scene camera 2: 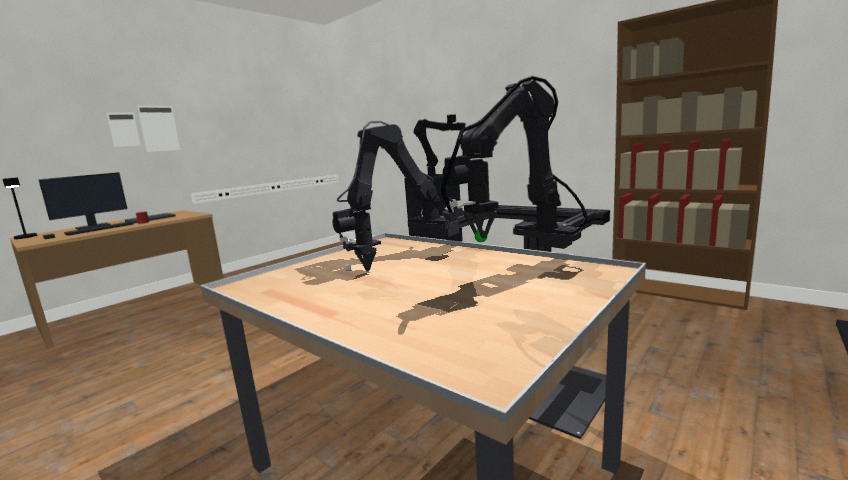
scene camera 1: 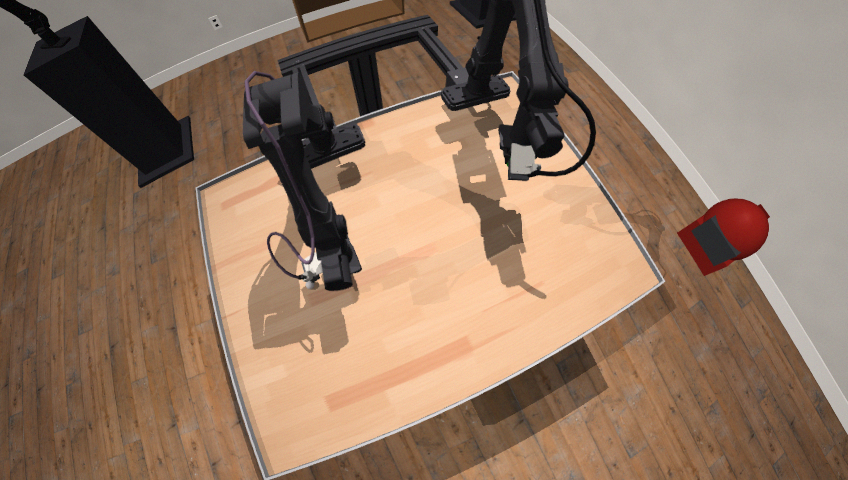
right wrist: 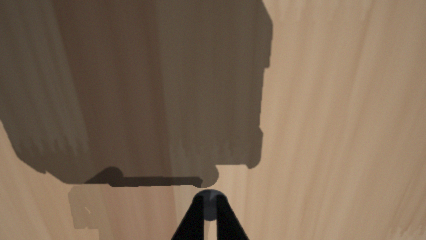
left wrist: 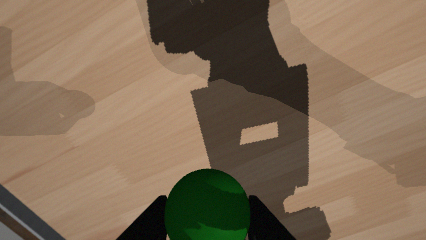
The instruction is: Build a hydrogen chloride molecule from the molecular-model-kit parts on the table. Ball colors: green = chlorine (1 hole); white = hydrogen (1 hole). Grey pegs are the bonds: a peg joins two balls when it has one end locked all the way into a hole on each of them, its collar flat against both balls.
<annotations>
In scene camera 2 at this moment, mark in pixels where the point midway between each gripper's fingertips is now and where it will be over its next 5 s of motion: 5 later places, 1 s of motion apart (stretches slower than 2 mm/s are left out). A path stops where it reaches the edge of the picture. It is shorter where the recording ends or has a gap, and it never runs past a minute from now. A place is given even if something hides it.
My left gripper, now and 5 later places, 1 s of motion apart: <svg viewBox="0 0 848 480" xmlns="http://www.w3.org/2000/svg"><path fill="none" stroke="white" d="M480 236L455 194L466 158L474 154L473 154L456 175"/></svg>
My right gripper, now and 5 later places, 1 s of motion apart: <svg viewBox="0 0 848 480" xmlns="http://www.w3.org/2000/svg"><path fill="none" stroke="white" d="M367 270L364 249L366 249L374 236L387 219L406 199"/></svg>
</annotations>
